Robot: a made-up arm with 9 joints. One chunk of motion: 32 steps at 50 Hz.
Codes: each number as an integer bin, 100 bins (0 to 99) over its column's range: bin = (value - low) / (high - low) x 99, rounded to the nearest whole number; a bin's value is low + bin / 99 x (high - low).
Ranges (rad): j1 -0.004..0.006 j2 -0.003..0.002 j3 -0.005..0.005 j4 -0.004..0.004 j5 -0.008..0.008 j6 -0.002..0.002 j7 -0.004..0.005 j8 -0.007..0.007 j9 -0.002..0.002
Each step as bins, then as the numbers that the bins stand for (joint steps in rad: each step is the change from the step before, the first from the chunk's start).
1 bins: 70 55 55 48 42 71 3 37 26
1 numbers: 0.00307 -0.00022 0.00056 -0.00012 -0.00121 0.00087 -0.00373 -0.00177 -0.00095
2 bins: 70 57 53 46 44 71 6 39 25
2 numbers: 0.00307 -0.00012 0.00035 -0.00028 -0.00089 0.00087 -0.00345 -0.00148 -0.00099
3 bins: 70 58 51 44 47 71 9 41 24
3 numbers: 0.00307 -0.00007 0.00015 -0.00044 -0.00040 0.00087 -0.00318 -0.00120 -0.00103
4 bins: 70 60 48 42 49 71 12 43 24
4 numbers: 0.00307 0.00003 -0.00015 -0.00061 -0.00008 0.00087 -0.00291 -0.00092 -0.00103
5 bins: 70 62 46 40 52 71 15 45 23
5 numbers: 0.00307 0.00013 -0.00035 -0.00077 0.00040 0.00087 -0.00264 -0.00064 -0.00107
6 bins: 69 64 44 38 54 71 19 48 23
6 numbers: 0.00297 0.00023 -0.00056 -0.00093 0.00073 0.00087 -0.00227 -0.00021 -0.00107
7 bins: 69 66 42 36 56 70 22 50 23
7 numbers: 0.00297 0.00033 -0.00076 -0.00109 0.00105 0.00083 -0.00200 0.00007 -0.00107
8 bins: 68 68 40 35 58 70 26 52 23
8 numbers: 0.00287 0.00043 -0.00096 -0.00117 0.00137 0.00083 -0.00164 0.00035 -0.00107
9 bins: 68 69 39 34 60 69 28 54 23
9 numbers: 0.00287 0.00048 -0.00106 -0.00125 0.00170 0.00079 -0.00145 0.00064 -0.00107
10 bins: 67 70 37 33 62 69 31 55 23
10 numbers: 0.00277 0.00054 -0.00126 -0.00133 0.00202 0.00079 -0.00118 0.00078 -0.00107
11 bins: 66 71 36 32 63 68 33 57 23
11 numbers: 0.00267 0.00059 -0.00136 -0.00141 0.00218 0.00075 -0.00100 0.00106 -0.00107
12 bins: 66 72 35 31 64 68 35 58 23
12 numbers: 0.00267 0.00064 -0.00146 -0.00149 0.00234 0.00075 -0.00082 0.00120 -0.00107
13 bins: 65 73 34 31 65 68 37 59 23
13 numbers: 0.00257 0.00069 -0.00157 -0.00149 0.00251 0.00075 -0.00064 0.00134 -0.00107
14 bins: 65 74 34 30 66 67 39 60 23
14 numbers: 0.00257 0.00074 -0.00157 -0.00158 0.00267 0.00071 -0.00045 0.00148 -0.00107
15 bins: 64 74 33 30 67 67 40 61 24
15 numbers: 0.00246 0.00074 -0.00167 -0.00158 0.00283 0.00071 -0.00036 0.00163 -0.00103
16 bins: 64 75 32 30 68 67 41 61 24
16 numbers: 0.00246 0.00079 -0.00177 -0.00158 0.00299 0.00071 -0.00027 0.00163 -0.00103
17 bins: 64 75 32 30 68 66 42 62 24
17 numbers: 0.00246 0.00079 -0.00177 -0.00158 0.00299 0.00067 -0.00018 0.00177 -0.00103
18 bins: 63 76 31 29 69 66 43 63 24
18 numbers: 0.00236 0.00084 -0.00187 -0.00166 0.00315 0.00067 -0.00009 0.00191 -0.00103
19 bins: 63 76 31 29 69 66 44 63 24
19 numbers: 0.00236 0.00084 -0.00187 -0.00166 0.00315 0.00067 0.00000 0.00191 -0.00103
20 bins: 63 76 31 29 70 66 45 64 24
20 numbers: 0.00236 0.00084 -0.00187 -0.00166 0.00331 0.00067 0.00009 0.00205 -0.00103
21 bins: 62 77 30 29 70 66 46 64 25
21 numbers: 0.00226 0.00089 -0.00197 -0.00166 0.00331 0.00067 0.00018 0.00205 -0.00099
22 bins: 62 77 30 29 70 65 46 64 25
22 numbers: 0.00226 0.00089 -0.00197 -0.00166 0.00331 0.00063 0.00018 0.00205 -0.00099
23 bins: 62 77 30 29 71 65 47 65 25
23 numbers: 0.00226 0.00089 -0.00197 -0.00166 0.00347 0.00063 0.00027 0.00219 -0.00099
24 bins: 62 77 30 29 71 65 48 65 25
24 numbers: 0.00226 0.00089 -0.00197 -0.00166 0.00347 0.00063 0.00036 0.00219 -0.00099
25 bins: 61 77 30 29 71 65 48 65 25
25 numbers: 0.00216 0.00089 -0.00197 -0.00166 0.00347 0.00063 0.00036 0.00219 -0.00099
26 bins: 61 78 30 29 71 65 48 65 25
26 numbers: 0.00216 0.00094 -0.00197 -0.00166 0.00347 0.00063 0.00036 0.00219 -0.00099
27 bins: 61 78 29 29 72 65 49 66 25
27 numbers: 0.00216 0.00094 -0.00207 -0.00166 0.00364 0.00063 0.00045 0.00233 -0.00099
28 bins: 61 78 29 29 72 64 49 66 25
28 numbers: 0.00216 0.00094 -0.00207 -0.00166 0.00364 0.00059 0.00045 0.00233 -0.00099
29 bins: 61 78 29 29 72 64 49 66 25
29 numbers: 0.00216 0.00094 -0.00207 -0.00166 0.00364 0.00059 0.00045 0.00233 -0.00099
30 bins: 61 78 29 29 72 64 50 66 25
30 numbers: 0.00216 0.00094 -0.00207 -0.00166 0.00364 0.00059 0.00055 0.00233 -0.00099
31 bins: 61 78 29 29 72 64 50 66 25
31 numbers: 0.00216 0.00094 -0.00207 -0.00166 0.00364 0.00059 0.00055 0.00233 -0.00099
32 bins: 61 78 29 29 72 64 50 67 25
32 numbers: 0.00216 0.00094 -0.00207 -0.00166 0.00364 0.00059 0.00055 0.00247 -0.00099
